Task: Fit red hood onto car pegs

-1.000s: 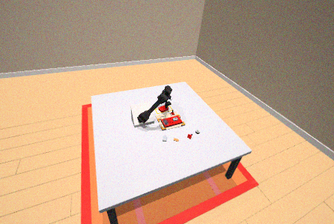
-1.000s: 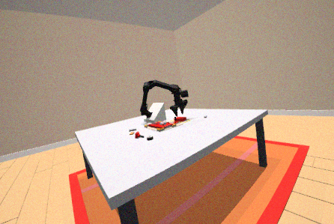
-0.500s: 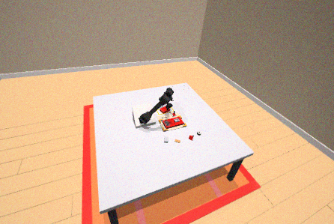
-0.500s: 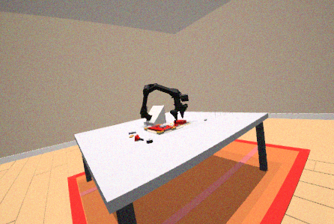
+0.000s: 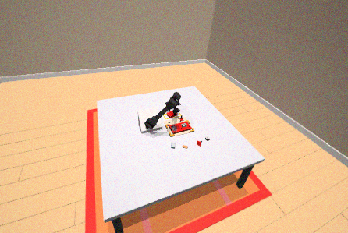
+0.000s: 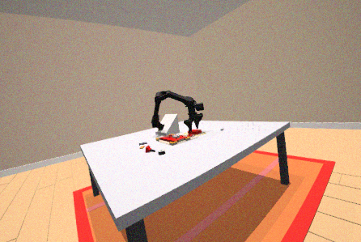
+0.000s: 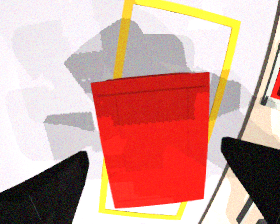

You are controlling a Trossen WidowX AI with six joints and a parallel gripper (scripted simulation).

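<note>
The red hood is 1 cm below my gripper tip. The rest, counted from my gripper tip: grey engine block: 22 cm to the right, 2 cm ahead.
</note>
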